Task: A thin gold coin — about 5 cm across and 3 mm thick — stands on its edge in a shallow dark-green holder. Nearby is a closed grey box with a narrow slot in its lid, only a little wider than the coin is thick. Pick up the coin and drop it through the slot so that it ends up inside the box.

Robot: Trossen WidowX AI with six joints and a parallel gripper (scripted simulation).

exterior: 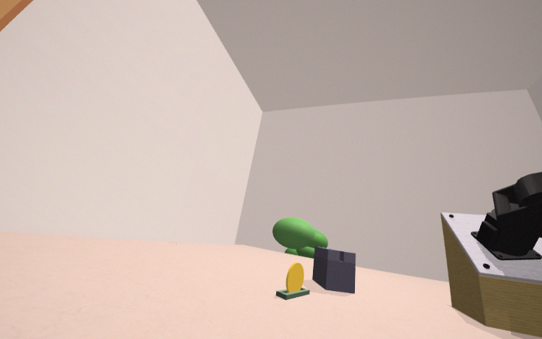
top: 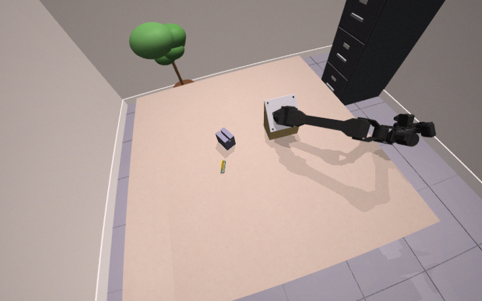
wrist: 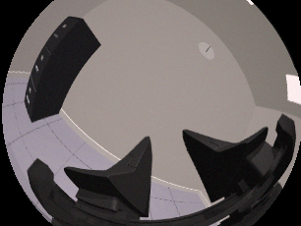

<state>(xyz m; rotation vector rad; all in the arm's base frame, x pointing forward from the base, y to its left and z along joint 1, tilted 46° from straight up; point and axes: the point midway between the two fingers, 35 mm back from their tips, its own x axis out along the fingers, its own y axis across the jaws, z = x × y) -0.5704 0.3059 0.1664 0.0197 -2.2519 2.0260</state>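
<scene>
Now: the thin gold coin 970 mm ahead of my gripper tip, 260 mm to the right of it and 90 mm below it.
</scene>
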